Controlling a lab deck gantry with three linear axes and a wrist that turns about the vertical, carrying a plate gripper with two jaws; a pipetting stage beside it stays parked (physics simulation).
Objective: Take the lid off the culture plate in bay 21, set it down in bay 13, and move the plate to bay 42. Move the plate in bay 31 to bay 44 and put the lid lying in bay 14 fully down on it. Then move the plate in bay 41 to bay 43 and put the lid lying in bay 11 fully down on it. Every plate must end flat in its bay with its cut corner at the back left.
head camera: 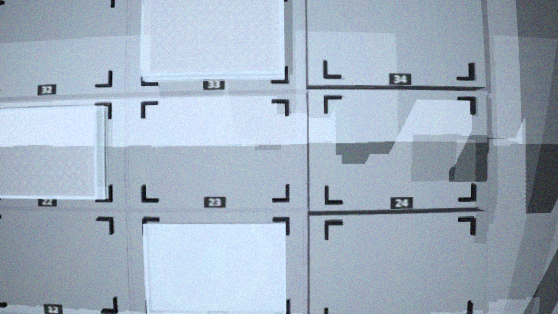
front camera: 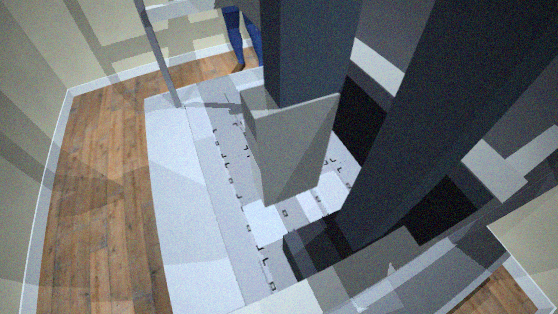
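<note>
The dark gripper body hangs over the deck at the lower right of the front view, under its thick slanting column. Its jaws are hidden there and do not show in the head view, so I cannot tell their state or whether they hold anything. A pale, clear lid lies in bay 13 within the corner marks. No lid shows in the visible upper part of bay 14. Bays 11, 21, 31, 41, 42, 43 and 44 are outside the head view; the front view does not resolve their contents.
A covered-looking plate sits in bay 22, and another plate in bay 33. The pipetting stage's grey panel and blue column hide much of the deck's middle. A thin frame post stands at the back left.
</note>
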